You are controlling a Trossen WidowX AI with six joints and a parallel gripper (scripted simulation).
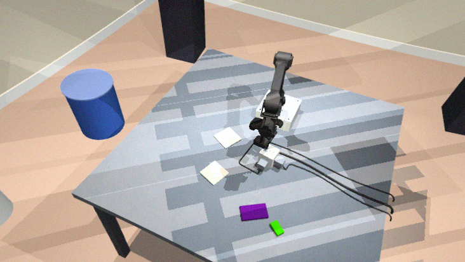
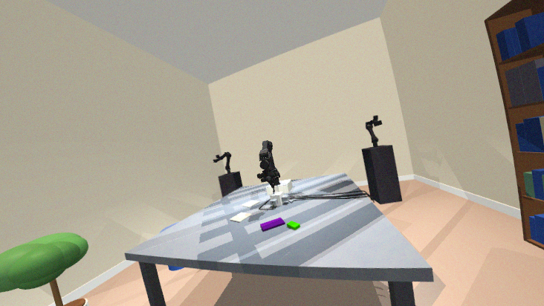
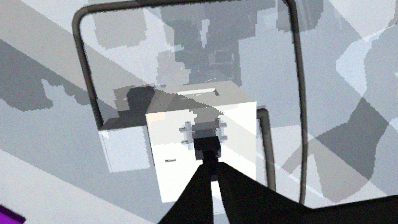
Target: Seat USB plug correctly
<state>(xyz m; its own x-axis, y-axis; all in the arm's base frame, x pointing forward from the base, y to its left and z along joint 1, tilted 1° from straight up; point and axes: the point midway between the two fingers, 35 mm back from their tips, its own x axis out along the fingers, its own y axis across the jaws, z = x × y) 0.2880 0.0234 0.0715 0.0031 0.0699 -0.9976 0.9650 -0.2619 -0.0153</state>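
The USB plug lies 2 cm below my gripper tip. Also, from my gripper tip: purple block: 31 cm ahead, 11 cm below, 2 cm to the left; then green block: 35 cm ahead, 14 cm to the left, 11 cm below.
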